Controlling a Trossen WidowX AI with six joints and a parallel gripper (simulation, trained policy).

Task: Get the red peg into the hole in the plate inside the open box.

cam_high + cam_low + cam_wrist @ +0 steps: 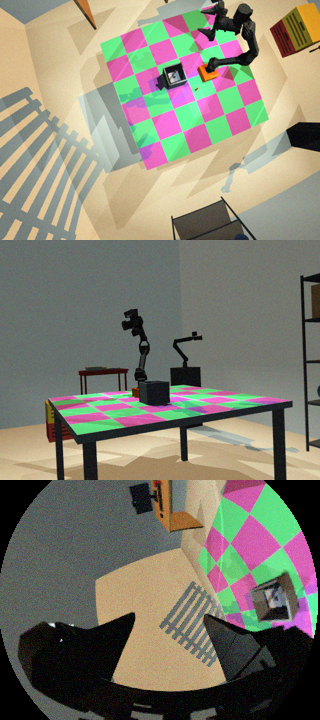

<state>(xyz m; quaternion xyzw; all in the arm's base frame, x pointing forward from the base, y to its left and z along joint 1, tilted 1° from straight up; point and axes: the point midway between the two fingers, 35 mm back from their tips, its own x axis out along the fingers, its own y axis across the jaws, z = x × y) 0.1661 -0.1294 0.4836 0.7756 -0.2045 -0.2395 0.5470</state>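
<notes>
My gripper tip is now 500 mm above the red peg, 270 mm to the right of it and 10 mm past it. Round my gripper tip: grey plate: 500 mm below, 130 mm ahead, 90 mm to the left.
</notes>
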